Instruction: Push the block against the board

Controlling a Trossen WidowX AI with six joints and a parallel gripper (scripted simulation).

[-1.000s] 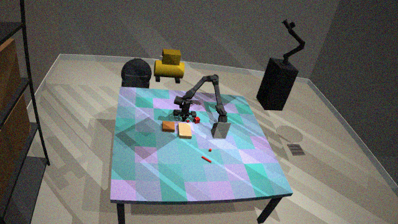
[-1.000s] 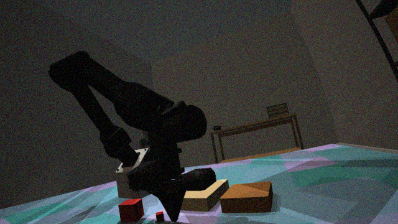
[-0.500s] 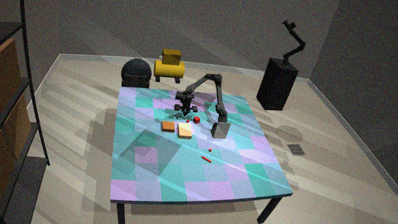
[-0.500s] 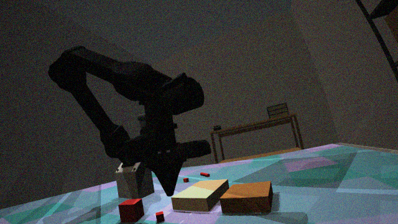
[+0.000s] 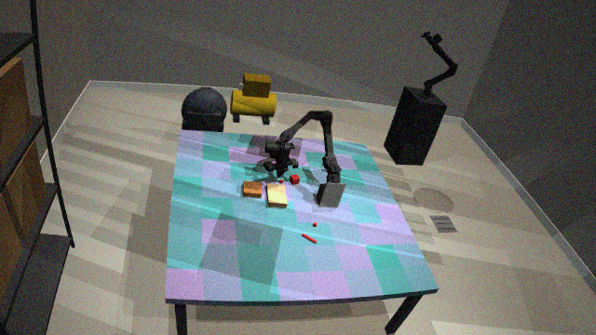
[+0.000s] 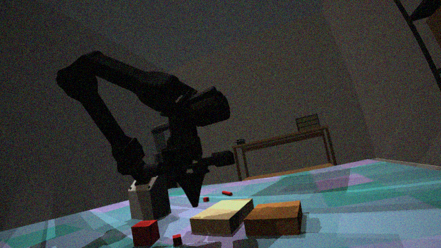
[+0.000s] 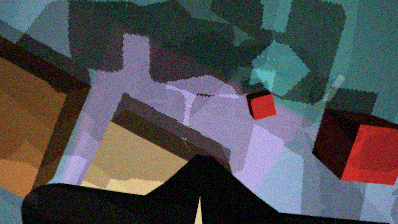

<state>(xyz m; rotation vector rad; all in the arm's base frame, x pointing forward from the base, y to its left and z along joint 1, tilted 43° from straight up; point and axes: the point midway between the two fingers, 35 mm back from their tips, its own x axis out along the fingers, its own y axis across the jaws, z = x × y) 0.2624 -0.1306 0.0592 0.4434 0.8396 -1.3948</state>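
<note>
The board is 2 cm ahead of my gripper tip, 10 cm to the left of it and 5 cm below it. Round my gripper tip: square block 15 cm ahead, 5 cm to the left, 5 cm below; red stick 8 cm behind, 41 cm to the left, 6 cm below.
</note>
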